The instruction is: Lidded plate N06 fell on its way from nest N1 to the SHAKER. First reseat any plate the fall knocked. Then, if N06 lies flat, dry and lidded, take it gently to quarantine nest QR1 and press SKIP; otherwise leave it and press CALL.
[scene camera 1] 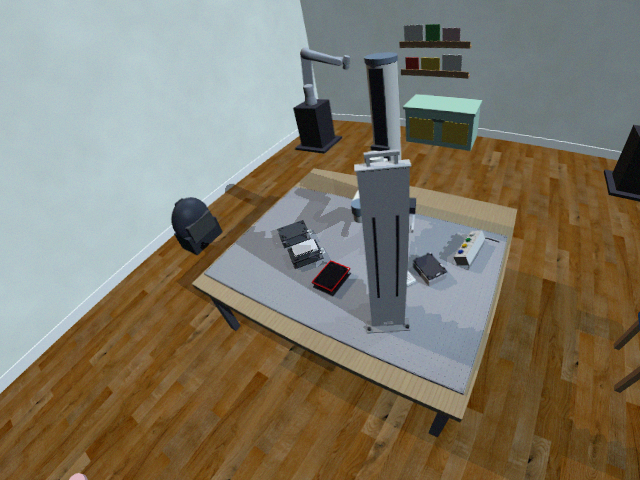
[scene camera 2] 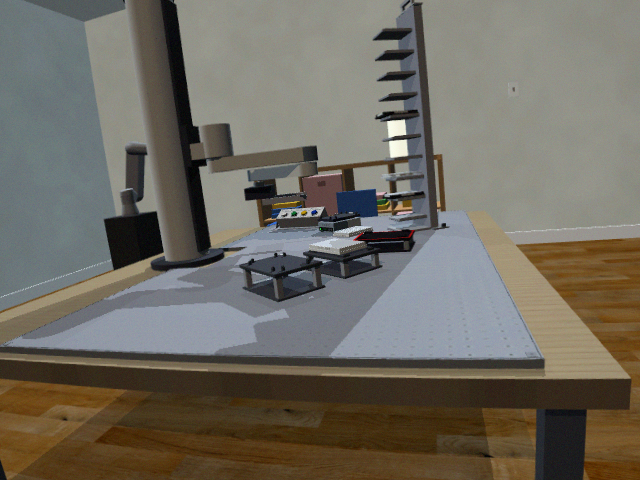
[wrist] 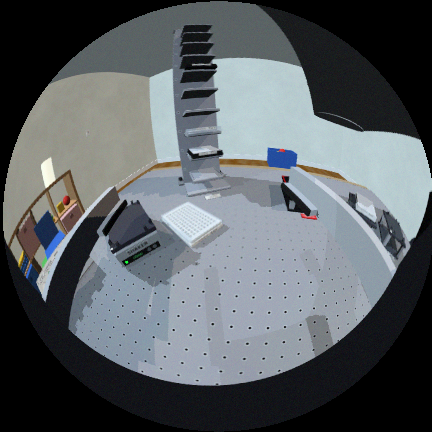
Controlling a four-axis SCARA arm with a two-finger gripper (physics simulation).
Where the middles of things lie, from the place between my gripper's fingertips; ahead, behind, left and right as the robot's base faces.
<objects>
The black shaker station (scene camera 1: 431,271) lies 20 cm to the left of my hand, 13 cm below it and 6 cm ahead of it.
</objects>
